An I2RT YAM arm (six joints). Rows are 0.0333 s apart.
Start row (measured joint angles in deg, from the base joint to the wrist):
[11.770 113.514 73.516 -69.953 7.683 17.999]
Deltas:
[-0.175 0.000 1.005 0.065 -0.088 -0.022]
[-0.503 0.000 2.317 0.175 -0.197 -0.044]
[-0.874 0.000 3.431 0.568 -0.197 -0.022]
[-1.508 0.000 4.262 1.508 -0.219 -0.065]
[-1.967 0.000 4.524 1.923 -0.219 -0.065]
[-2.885 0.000 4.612 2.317 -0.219 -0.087]
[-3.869 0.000 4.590 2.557 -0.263 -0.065]
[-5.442 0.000 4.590 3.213 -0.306 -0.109]
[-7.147 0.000 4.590 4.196 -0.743 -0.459]
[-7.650 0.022 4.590 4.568 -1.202 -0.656]
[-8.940 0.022 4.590 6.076 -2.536 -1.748]
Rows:
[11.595 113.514 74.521 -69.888 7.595 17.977]
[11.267 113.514 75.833 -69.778 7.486 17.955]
[10.896 113.514 76.947 -69.385 7.486 17.977]
[10.262 113.514 77.778 -68.445 7.464 17.934]
[9.803 113.514 78.040 -68.030 7.464 17.934]
[8.885 113.514 78.128 -67.636 7.464 17.912]
[7.901 113.514 78.106 -67.396 7.420 17.934]
[6.328 113.514 78.106 -66.740 7.377 17.890]
[4.623 113.514 78.106 -65.757 6.940 17.540]
[4.120 113.536 78.106 -65.385 6.481 17.343]
[2.830 113.536 78.106 -63.877 5.147 16.251]

